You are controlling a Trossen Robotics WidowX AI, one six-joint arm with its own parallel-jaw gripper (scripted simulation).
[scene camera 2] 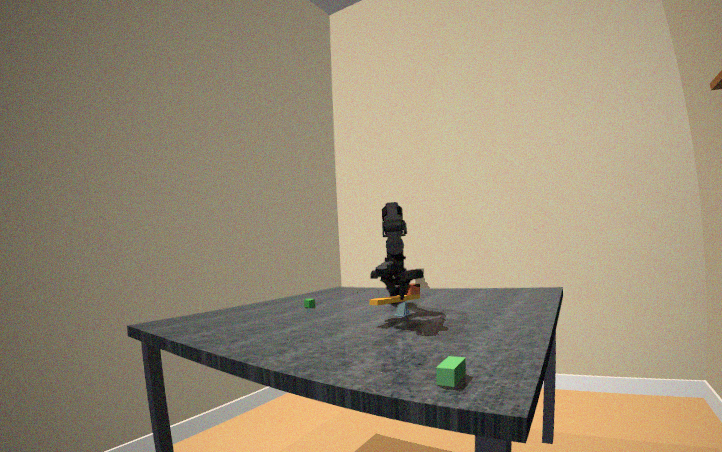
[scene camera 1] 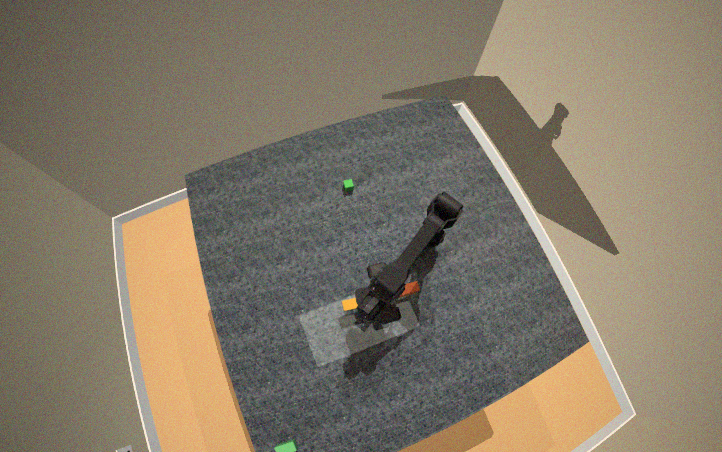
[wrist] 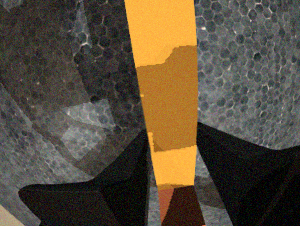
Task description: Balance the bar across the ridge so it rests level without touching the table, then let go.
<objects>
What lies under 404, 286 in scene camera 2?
My gripper.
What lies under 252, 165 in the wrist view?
My gripper.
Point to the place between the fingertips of my gripper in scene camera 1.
At 381, 297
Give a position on a bar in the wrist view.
164, 46
</objects>
